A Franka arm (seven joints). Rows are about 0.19 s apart.
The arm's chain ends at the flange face. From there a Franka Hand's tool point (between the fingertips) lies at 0.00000 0.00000 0.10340 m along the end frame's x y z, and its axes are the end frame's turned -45 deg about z.
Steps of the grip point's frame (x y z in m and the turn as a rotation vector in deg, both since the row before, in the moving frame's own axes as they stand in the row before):
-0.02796 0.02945 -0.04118 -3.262 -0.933 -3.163
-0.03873 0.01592 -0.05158 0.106 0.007 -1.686
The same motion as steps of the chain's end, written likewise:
-0.00206 0.03533 -0.04100 -2.966 1.647 -3.163
-0.01600 0.03879 -0.05158 0.080 -0.070 -1.686

